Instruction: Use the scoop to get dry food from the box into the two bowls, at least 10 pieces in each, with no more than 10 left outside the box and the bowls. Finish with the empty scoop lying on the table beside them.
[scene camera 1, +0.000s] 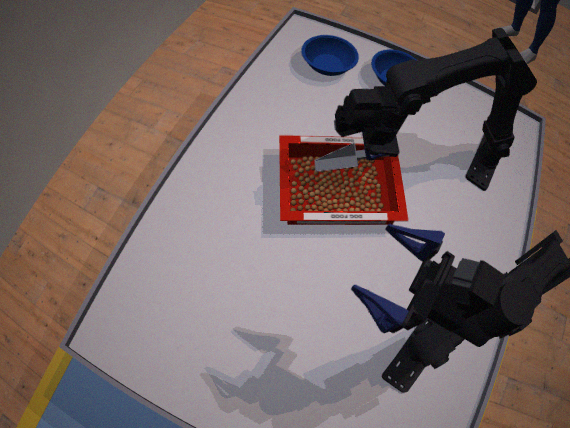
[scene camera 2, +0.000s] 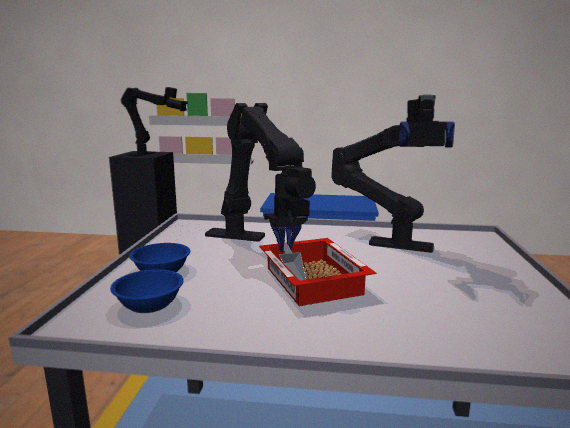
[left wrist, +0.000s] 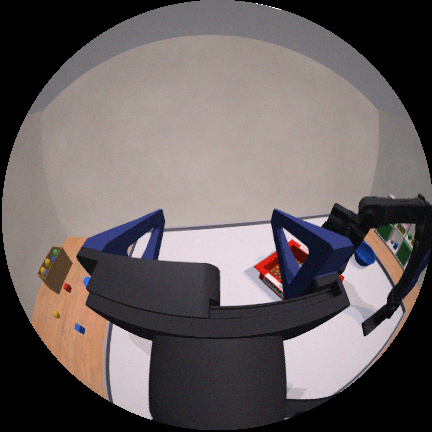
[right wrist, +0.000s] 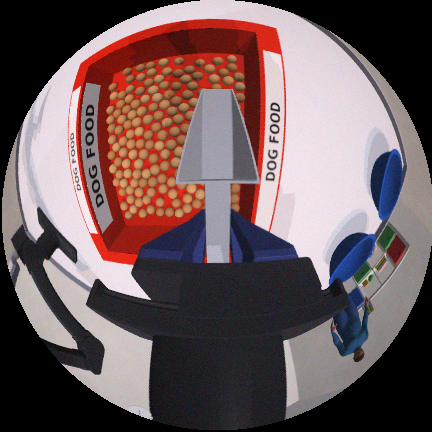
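Where they show: left gripper, between the fingertips: (scene camera 1: 370, 255) (scene camera 2: 428, 135) (left wrist: 217, 214); right gripper, between the fingertips: (scene camera 1: 368, 155) (scene camera 2: 285, 251) (right wrist: 217, 214); left arm's base, origin of its link: (scene camera 1: 418, 349) (scene camera 2: 401, 245) (right wrist: 54, 233); right arm's base, origin of its link: (scene camera 1: 485, 159) (scene camera 2: 235, 235) (left wrist: 375, 319).
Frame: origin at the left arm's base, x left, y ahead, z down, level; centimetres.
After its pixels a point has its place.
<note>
The red box (scene camera 1: 284, 180) @(x -9.8, y 45.4, z -6.4 cm) (scene camera 2: 332, 291) @(x -11.4, y 45.7, z -2.4 cm) (left wrist: 265, 267) @(x -6.5, y 41.4, z -4.2 cm) (right wrist: 267, 40) @(x -19.3, y 50.7, z -6.4 cm) holds many brown food pieces (scene camera 1: 340, 192) (scene camera 2: 322, 270) (right wrist: 145, 132). Two blue bowls stand apart from it: one bowl (scene camera 1: 330, 55) @(x -54.4, y 64.2, z -0.4 cm) (scene camera 2: 147, 291) @(x -54.2, y 58.7, z -0.9 cm) (right wrist: 387, 185) @(x -55.6, y 65.2, z -1.4 cm) farther from the arm bases, the other bowl (scene camera 1: 392, 65) @(x -64.0, y 48.2, z -1.1 cm) (scene camera 2: 160, 257) @(x -63.6, y 40.3, z -1.7 cm) (right wrist: 352, 257) @(x -65.7, y 46.0, z -1.7 cm) nearer. No food shows in their visible insides. My right gripper (scene camera 2: 286, 248) @(x -27.1, y 35.1, z -6.7 cm) (right wrist: 217, 214) @(x -27.1, y 35.1, z -6.7 cm) is shut on the handle of the grey scoop (scene camera 1: 337, 159) @(x -23.6, y 40.8, z -3.1 cm) (scene camera 2: 292, 262) @(x -24.7, y 36.3, z -4.3 cm) (right wrist: 216, 137) @(x -23.2, y 39.8, z -3.2 cm). The scoop points down inside the box by one labelled wall; no pieces show in it. Its tip's contact is unclear. My left gripper (scene camera 1: 371, 257) @(x 6.1, y 20.1, z -37.3 cm) (scene camera 2: 426, 134) @(x 6.1, y 20.1, z -37.3 cm) (left wrist: 217, 214) @(x 6.1, y 20.1, z -37.3 cm) is open and empty, beside the box.
The white table (scene camera 1: 175, 250) @(x 15.9, y 54.7, z 0.0 cm) (scene camera 2: 240, 325) @(x -26.8, y 63.7, z 0.0 cm) has a raised grey rim. My right arm (scene camera 1: 450, 70) @(x -32.6, y 27.1, z -38.4 cm) (scene camera 2: 240, 165) @(x -48.6, y 17.3, z -25.8 cm) reaches over the box's edge and partly covers the nearer bowl in scene camera 1. A person (right wrist: 352, 325) stands beyond the bowls.
</note>
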